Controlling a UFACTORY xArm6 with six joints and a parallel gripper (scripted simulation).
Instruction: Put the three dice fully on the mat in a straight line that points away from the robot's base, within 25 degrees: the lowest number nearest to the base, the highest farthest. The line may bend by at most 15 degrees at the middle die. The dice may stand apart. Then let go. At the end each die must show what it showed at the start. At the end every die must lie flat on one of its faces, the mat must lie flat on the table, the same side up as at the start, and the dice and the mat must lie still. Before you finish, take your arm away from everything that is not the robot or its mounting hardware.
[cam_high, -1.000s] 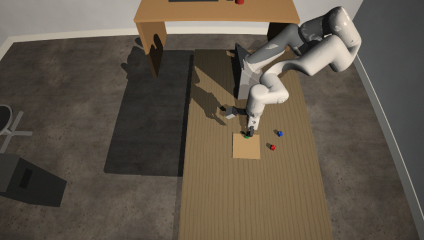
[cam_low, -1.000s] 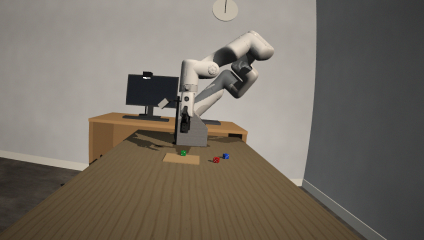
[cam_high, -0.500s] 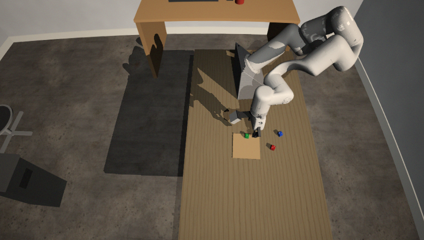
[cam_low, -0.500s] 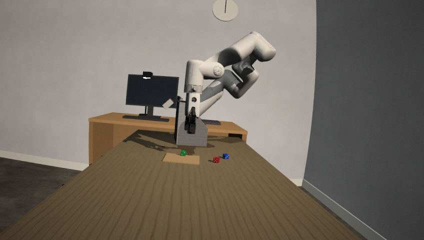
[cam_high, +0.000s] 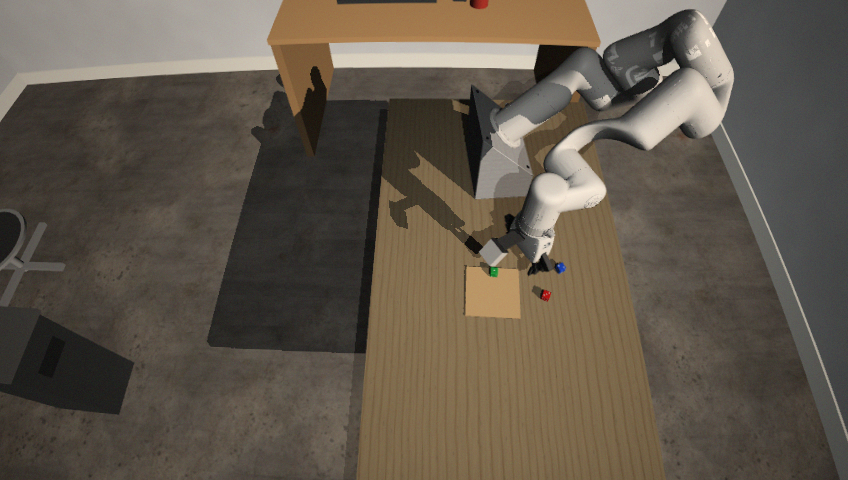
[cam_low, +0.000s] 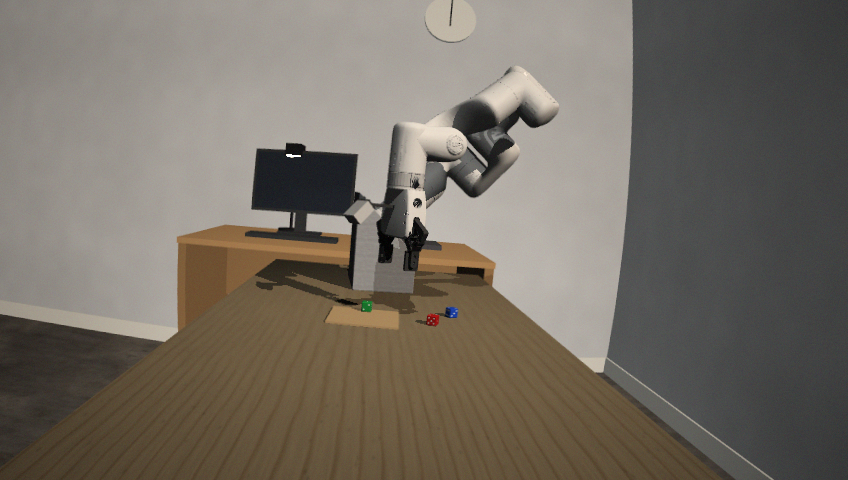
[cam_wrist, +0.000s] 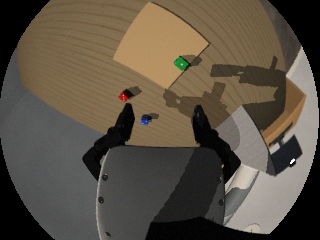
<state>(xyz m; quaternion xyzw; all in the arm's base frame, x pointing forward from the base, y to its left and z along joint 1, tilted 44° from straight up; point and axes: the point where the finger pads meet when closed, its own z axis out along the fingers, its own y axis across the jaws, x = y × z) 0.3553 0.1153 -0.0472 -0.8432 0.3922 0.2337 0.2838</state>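
My gripper is now 30 mm past the blue die, 120 mm to the right of it and 100 mm above it. The rest, counted from my hand: red die 50 mm ahead, 80 mm to the left, 100 mm below; then green die 60 mm to the right, 100 mm below; then tan mat 50 mm ahead, 60 mm to the right, 110 mm below.
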